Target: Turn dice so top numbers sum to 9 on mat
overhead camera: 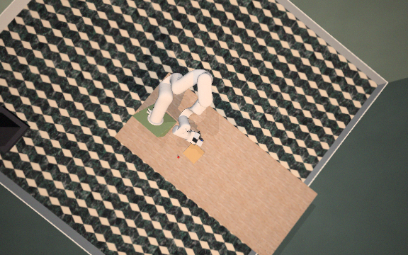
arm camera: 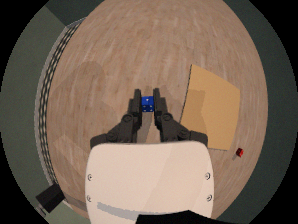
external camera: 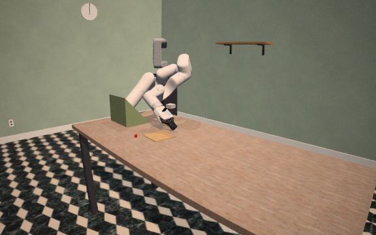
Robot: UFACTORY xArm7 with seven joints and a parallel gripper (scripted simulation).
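Now: hand 60 mm past the black die, 50 mm to the right of it and 30 mm above it. Also, from my hand: blue die: 10 mm below, 10 mm ahead; tan mat: 130 mm to the right, 30 mm below, 20 mm ahead; red die: 240 mm to the right, 60 mm behind, 30 mm below.
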